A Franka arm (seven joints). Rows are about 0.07 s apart.
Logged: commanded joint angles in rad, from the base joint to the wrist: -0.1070 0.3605 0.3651 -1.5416 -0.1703 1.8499 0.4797; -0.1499 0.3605 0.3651 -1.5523 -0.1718 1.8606 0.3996; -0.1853 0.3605 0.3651 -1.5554 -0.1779 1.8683 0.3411; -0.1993 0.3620 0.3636 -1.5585 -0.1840 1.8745 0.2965; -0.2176 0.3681 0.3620 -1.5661 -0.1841 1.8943 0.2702; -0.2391 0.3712 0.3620 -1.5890 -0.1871 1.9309 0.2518; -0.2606 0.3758 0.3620 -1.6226 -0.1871 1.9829 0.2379; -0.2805 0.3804 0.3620 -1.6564 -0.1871 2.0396 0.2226; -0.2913 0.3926 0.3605 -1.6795 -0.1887 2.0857 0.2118; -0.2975 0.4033 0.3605 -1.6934 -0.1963 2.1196 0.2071; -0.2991 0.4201 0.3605 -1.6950 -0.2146 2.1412 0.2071; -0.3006 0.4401 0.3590 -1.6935 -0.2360 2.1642 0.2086; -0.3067 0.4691 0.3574 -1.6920 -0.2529 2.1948 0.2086; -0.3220 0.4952 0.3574 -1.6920 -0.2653 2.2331 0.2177; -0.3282 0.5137 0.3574 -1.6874 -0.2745 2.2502 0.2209; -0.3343 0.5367 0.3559 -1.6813 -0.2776 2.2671 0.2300
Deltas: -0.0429 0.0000 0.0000 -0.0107 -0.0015 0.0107 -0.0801; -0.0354 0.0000 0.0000 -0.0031 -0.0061 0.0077 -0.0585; -0.0140 0.0015 -0.0015 -0.0031 -0.0061 0.0062 -0.0446; -0.0183 0.0061 -0.0016 -0.0076 -0.0001 0.0198 -0.0263; -0.0215 0.0031 0.0000 -0.0229 -0.0030 0.0366 -0.0184; -0.0215 0.0046 0.0000 -0.0336 0.0000 0.0520 -0.0139; -0.0199 0.0046 0.0000 -0.0338 0.0000 0.0567 -0.0153; -0.0108 0.0122 -0.0015 -0.0231 -0.0016 0.0461 -0.0108; -0.0062 0.0107 0.0000 -0.0139 -0.0076 0.0339 -0.0047; -0.0016 0.0168 0.0000 -0.0016 -0.0183 0.0216 0.0000; -0.0015 0.0200 -0.0015 0.0015 -0.0214 0.0230 0.0015; -0.0061 0.0290 -0.0016 0.0015 -0.0169 0.0306 0.0000; -0.0153 0.0261 0.0000 0.0000 -0.0124 0.0383 0.0091; -0.0062 0.0185 0.0000 0.0046 -0.0092 0.0171 0.0032; -0.0061 0.0230 -0.0015 0.0061 -0.0031 0.0169 0.0091
